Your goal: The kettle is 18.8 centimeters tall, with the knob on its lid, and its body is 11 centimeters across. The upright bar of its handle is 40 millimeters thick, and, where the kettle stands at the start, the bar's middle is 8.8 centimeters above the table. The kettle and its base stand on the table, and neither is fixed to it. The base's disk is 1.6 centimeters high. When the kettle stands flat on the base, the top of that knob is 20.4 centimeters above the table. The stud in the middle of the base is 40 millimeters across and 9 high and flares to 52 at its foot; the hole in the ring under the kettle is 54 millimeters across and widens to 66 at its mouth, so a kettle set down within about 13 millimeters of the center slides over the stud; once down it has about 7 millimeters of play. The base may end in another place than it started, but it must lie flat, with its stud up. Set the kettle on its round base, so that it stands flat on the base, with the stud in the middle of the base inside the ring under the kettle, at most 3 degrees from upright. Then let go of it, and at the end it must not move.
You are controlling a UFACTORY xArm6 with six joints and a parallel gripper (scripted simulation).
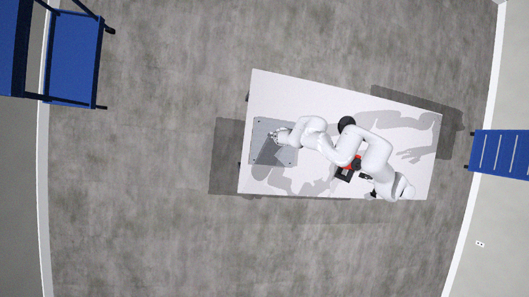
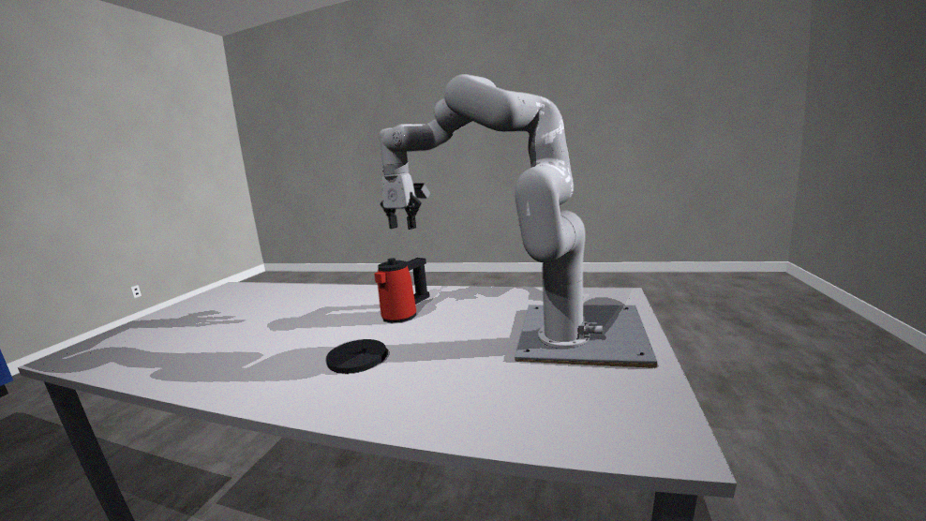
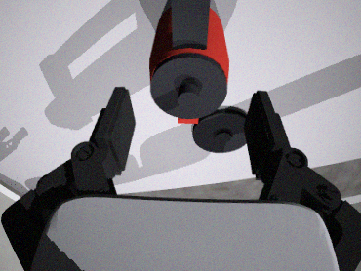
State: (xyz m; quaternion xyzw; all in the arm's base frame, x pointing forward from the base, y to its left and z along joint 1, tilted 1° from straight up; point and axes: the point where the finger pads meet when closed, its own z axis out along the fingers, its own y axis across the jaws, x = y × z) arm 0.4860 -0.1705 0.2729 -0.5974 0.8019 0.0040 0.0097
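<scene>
The red kettle is 10 mm ahead of my hand, 30 mm to the left of it and 190 mm below it. Round my hand: black round base 10 mm ahead, 330 mm to the left, 270 mm below.
</scene>
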